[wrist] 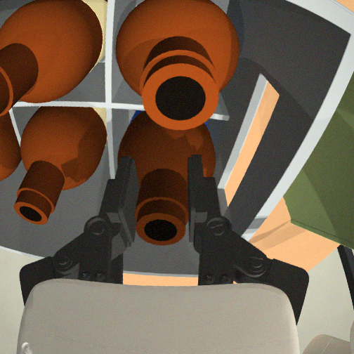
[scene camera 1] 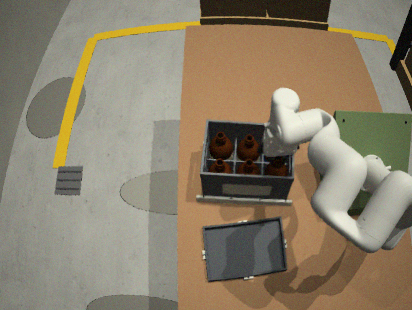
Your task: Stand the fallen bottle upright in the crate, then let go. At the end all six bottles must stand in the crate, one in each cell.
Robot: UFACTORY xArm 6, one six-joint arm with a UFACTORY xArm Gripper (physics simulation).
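Frame: origin at the arm's base, x ahead, y left, z up, level; millimetres.
Where they show: gripper, between the fingertips: [scene camera 1: 276, 161]; arm's base, origin of its link: [scene camera 1: 369, 172].
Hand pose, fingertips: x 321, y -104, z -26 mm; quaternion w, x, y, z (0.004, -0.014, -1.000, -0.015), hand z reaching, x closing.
Things, the pixels of their top centre, and the offset from my fingertips. "spot": a spot on its surface instead.
- grey crate, a spot on its surface: [scene camera 1: 210, 187] spot: dy +37, dx +207, dz -50 mm
- brown bottle, centre of its top: [scene camera 1: 279, 161] dy +21, dx +0, dz +37 mm
- grey lid, centre of its top: [scene camera 1: 245, 249] dy +236, dx +119, dz -113 mm
- pale rail, centre of its top: [scene camera 1: 245, 199] dy +65, dx +101, dz -109 mm
The grey crate [scene camera 1: 210, 187] [wrist: 321, 120] has six cells. The gripper [wrist: 161, 175] is shut on the neck of a brown bottle [scene camera 1: 276, 169] [wrist: 165, 142], which is upright or nearly so in the front right cell. A little of its blue band shows in the wrist view; its base is hidden. Behind it stands the back right bottle [wrist: 180, 30], hidden by the gripper housing in the scene view. Other bottles stand at back left [scene camera 1: 220, 146], back middle [scene camera 1: 248, 148] [wrist: 55, 50], front left [scene camera 1: 219, 167] and front middle [scene camera 1: 248, 167] [wrist: 65, 145]. The fingers are hidden in the scene view.
The grey lid [scene camera 1: 245, 250] lies on the brown table in front of the crate. A pale rail [scene camera 1: 245, 201] runs along the crate's front. A green panel [scene camera 1: 370, 130] [wrist: 325, 195] is to the right, partly under the white arm [scene camera 1: 340, 175]. A dark box [scene camera 1: 265, 10] is at the back.
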